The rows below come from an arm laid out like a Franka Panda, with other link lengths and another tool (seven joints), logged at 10 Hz.
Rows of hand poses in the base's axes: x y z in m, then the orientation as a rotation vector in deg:
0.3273 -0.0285 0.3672 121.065 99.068 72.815
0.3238 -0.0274 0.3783 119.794 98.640 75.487
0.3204 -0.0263 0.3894 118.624 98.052 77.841
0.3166 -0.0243 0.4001 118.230 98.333 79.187
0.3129 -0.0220 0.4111 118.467 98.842 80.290
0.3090 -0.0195 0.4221 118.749 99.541 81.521
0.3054 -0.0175 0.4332 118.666 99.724 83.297
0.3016 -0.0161 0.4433 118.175 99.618 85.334
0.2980 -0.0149 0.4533 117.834 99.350 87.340
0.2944 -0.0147 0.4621 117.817 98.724 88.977
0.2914 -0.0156 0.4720 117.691 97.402 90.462
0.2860 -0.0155 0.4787 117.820 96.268 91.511
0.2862 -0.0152 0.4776 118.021 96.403 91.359
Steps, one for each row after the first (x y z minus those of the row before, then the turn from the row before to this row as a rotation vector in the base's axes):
-0.0035 0.0011 0.0111 1.090 -1.604 0.405
-0.0034 0.0011 0.0111 0.945 -1.498 0.233
-0.0038 0.0020 0.0107 0.734 -0.443 0.550
-0.0037 0.0023 0.0110 0.897 0.119 0.605
-0.0039 0.0025 0.0110 1.018 0.198 0.766
-0.0036 0.0020 0.0111 1.180 -0.316 0.560
-0.0038 0.0014 0.0101 1.155 -0.720 0.451
-0.0036 0.0012 0.0100 1.203 -0.647 0.332
-0.0036 0.0002 0.0088 1.087 -0.468 -0.016
-0.0030 -0.0009 0.0099 0.917 -0.729 -0.532
-0.0054 0.0001 0.0067 0.749 -0.419 -0.514
0.0002 0.0003 -0.0011 -0.011 0.202 0.051

